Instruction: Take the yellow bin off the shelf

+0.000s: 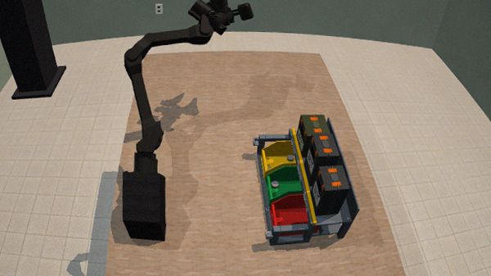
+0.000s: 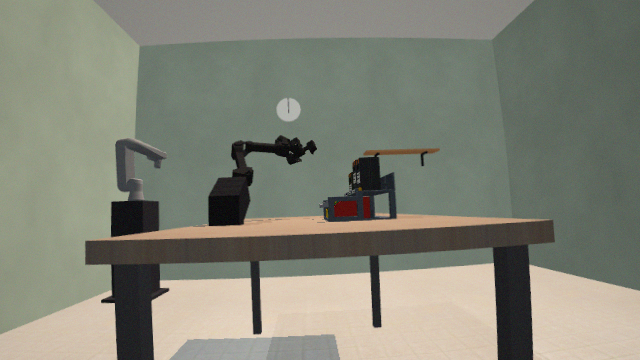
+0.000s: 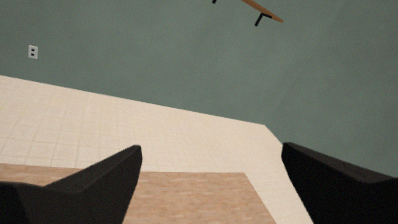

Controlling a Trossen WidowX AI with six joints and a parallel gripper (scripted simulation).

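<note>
The yellow bin is 45 cm to the right of my hand, 32 cm below it and 16 cm ahead of it. Also, from my hand: red bin (67 cm to the right, 32 cm below, 16 cm ahead); yellow rail (56 cm to the right, 26 cm below, 20 cm ahead); green bin (56 cm to the right, 32 cm below, 16 cm ahead).
</note>
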